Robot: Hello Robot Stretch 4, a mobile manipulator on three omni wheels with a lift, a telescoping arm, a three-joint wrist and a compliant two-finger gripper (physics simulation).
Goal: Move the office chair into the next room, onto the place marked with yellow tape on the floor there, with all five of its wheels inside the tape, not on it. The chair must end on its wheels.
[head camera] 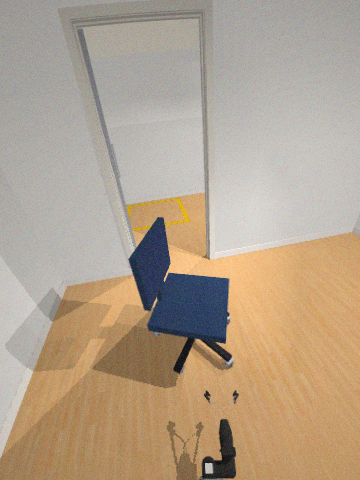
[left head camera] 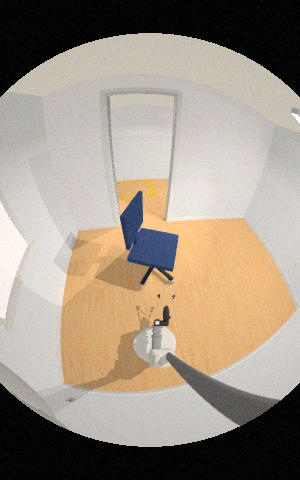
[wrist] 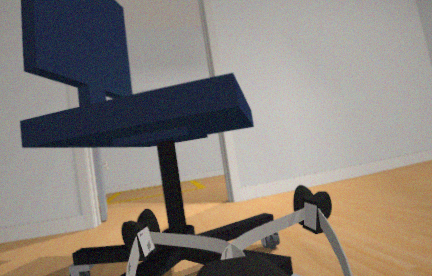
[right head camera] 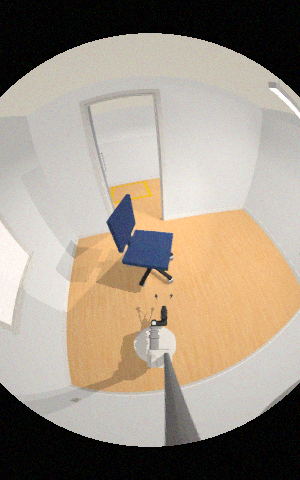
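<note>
A blue office chair (head camera: 192,306) (left head camera: 154,248) (right head camera: 149,248) (wrist: 145,112) stands upright on its wheeled base in front of the doorway. Its backrest is on the left and its seat faces right. In the wrist view its black column (wrist: 171,185) and base legs show beyond the fingers. My gripper (head camera: 221,396) (left head camera: 166,297) (right head camera: 163,296) (wrist: 225,213) is open and empty, low on the near side of the chair and apart from it. The yellow tape outline (head camera: 185,210) (left head camera: 152,188) (right head camera: 148,189) (wrist: 197,184) lies on the floor beyond the doorway; the chair hides part of it in the wrist view.
The door frame's right post (head camera: 208,150) (left head camera: 172,160) (right head camera: 160,160) (wrist: 227,170) and left post (head camera: 107,165) border the opening behind the chair. A wall stands left of the chair, and another runs right from the doorway. My round white base (left head camera: 170,345) (right head camera: 170,345) is behind the gripper.
</note>
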